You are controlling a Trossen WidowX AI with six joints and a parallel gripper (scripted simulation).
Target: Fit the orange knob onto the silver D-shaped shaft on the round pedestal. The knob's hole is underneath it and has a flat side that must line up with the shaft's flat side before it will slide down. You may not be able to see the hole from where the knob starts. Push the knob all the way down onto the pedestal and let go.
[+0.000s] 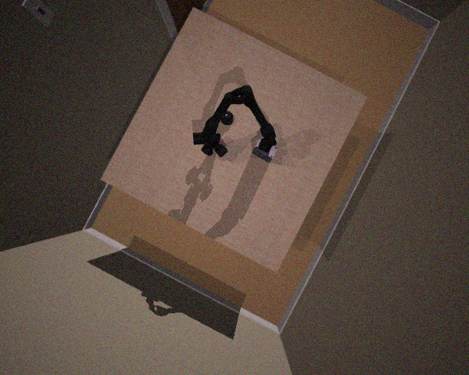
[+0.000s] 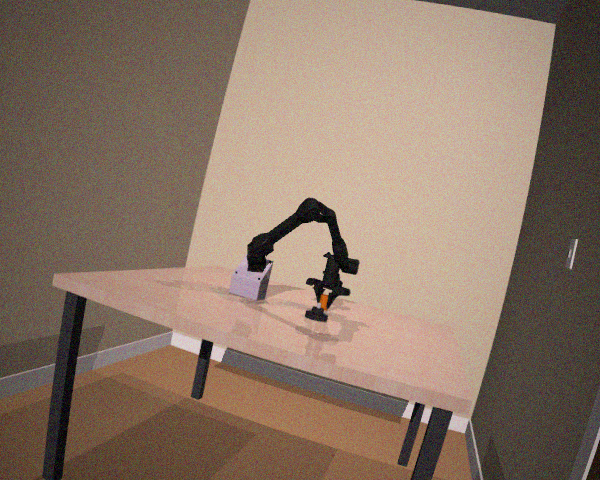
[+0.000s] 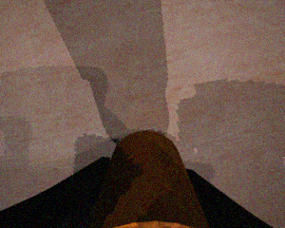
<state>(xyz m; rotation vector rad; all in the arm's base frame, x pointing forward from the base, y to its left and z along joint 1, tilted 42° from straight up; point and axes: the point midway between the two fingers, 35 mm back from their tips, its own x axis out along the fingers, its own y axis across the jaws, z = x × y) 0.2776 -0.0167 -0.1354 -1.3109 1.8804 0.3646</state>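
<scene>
My gripper tip is 20 cm to the left of the dark round pedestal and 1 cm below it. The rest, counted from my gripper tip: orange knob: 3 cm above.
</scene>
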